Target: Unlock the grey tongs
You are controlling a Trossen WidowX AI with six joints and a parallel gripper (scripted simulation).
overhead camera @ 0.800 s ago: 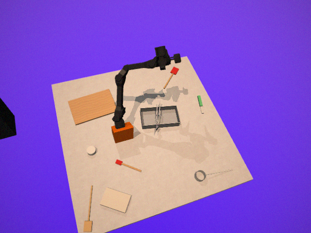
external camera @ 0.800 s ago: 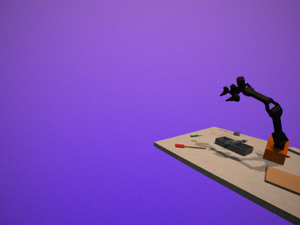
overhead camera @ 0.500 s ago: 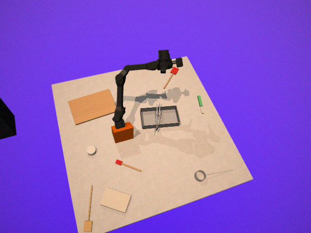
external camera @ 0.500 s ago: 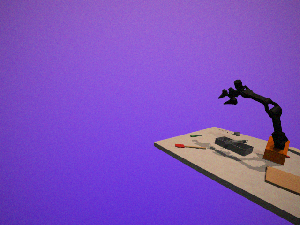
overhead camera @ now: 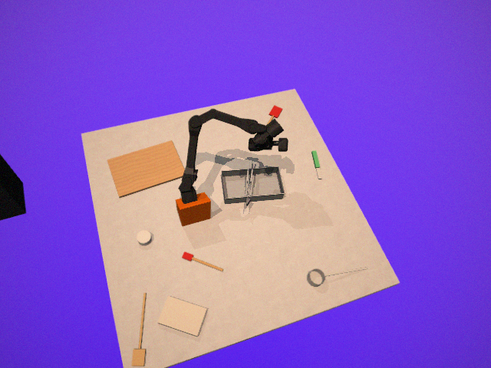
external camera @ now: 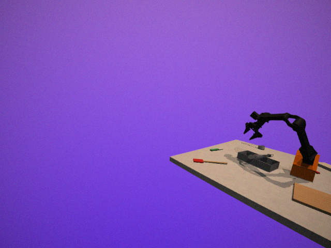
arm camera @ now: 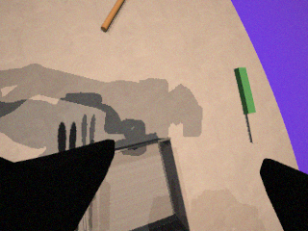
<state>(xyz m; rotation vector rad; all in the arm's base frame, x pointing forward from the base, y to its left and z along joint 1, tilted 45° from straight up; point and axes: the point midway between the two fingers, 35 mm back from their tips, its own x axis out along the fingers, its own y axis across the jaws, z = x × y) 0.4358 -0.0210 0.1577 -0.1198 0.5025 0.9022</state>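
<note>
Now: gripper tip 19 cm above the grey roasting tin, 11 cm past it and 6 cm to the left of it. Also, from my gripper tip: green-handled tool: 28 cm ahead, 22 cm below, 5 cm to the right; wooden board: 60 cm behind, 22 cm to the left, 22 cm below; red spatula: 33 cm to the left, 22 cm below, 16 cm ahead.
</note>
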